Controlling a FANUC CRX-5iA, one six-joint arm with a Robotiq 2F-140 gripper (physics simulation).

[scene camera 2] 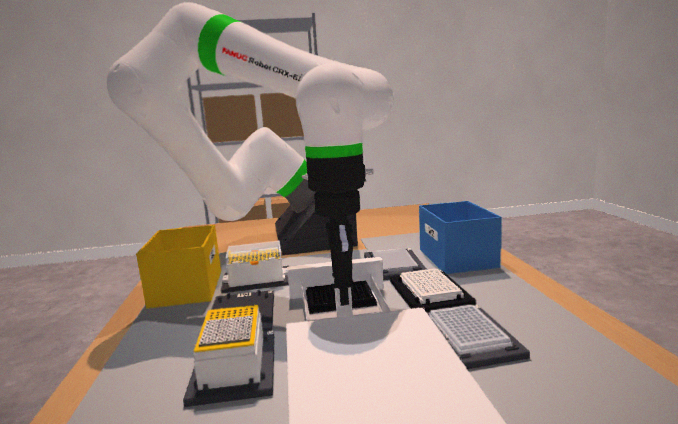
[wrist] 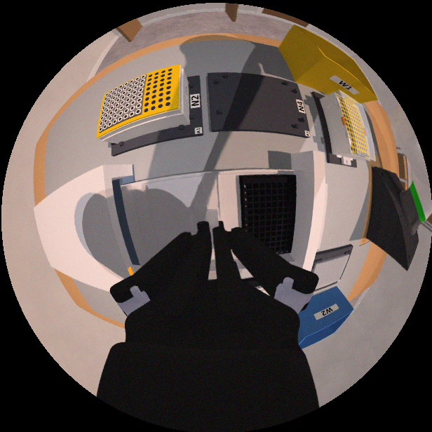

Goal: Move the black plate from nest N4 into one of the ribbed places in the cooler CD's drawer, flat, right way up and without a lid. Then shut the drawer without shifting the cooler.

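Frame: origin at the arm's base, x ahead, y left, z up, level; metres.
Seen in the pictures: arm's base, origin of its link: (scene camera 2: 311,194).
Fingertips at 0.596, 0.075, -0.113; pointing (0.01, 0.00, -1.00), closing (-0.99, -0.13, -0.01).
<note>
Offsets run from my fingertips to a thing's top centre, as dx, dy, dz. "pt": to the spot under its first point.
The black plate @(-0.084, -0.006, +0.018) (scene camera 2: 320,298) (wrist: 270,212) lies flat without a lid in the open white drawer @(pt -0.121, -0.064, +0.038) (scene camera 2: 310,276) (wrist: 306,185), in the place near the drawer's front panel. The drawer stands out from the cooler CD (scene camera 2: 390,380) (wrist: 56,225). My gripper (scene camera 2: 344,300) (wrist: 212,218) is shut and empty, pointing down over the drawer on the cooler side of the plate in the wrist view. Whether its tips touch the drawer cannot be told. Part of the plate is hidden behind the gripper. Nest N4 @(-0.067, -0.198, +0.009) (scene camera 2: 262,304) (wrist: 255,102) is bare.
A yellow-topped tip box @(+0.107, -0.175, +0.064) (scene camera 2: 227,345) (wrist: 140,102) stands on nest N2. Another tip box @(-0.247, -0.197, +0.065) (scene camera 2: 255,267) (wrist: 352,127) stands beside the yellow bin @(-0.226, -0.355, +0.107) (scene camera 2: 180,270) (wrist: 325,62). Across the drawer are a white plate @(-0.115, +0.177, +0.013) (scene camera 2: 431,285), a clear plate @(+0.064, +0.199, +0.013) (scene camera 2: 470,327) and the blue bin @(-0.306, +0.287, +0.107) (scene camera 2: 460,240) (wrist: 327,320).
</note>
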